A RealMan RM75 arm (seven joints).
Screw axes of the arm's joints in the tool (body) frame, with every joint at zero. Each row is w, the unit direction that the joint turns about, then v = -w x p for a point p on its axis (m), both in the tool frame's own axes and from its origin. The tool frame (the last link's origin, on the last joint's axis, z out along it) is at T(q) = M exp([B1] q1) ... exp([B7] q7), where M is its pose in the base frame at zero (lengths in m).
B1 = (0, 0, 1, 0, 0, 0)
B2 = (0, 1, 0, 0.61, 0, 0)
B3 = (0, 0, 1, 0, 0, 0)
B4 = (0, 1, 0, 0.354, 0, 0)
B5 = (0, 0, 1, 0, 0, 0)
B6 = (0, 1, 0, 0.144, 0, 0)
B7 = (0, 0, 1, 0, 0, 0)
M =
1 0 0 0
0 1 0 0
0 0 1 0.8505
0 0 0 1
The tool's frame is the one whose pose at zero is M.
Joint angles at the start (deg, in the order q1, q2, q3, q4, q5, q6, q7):
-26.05, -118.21, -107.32, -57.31, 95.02, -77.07, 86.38
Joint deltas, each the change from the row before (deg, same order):
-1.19, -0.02, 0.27, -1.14, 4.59, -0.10, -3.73
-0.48, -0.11, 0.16, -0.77, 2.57, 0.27, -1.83
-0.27, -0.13, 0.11, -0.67, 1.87, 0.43, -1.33
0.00, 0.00, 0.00, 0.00, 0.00, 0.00, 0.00
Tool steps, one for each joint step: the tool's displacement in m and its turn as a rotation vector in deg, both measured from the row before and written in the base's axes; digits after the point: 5 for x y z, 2 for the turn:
0.00155, 0.00223, -0.00332, -1.86, 3.70, 0.85
0.00025, 0.00154, -0.00163, -0.46, 2.14, 0.50
0.00013, 0.00154, -0.00090, 0.01, 1.54, 0.44
0.00000, 0.00000, 0.00000, 0.00, 0.00, 0.00

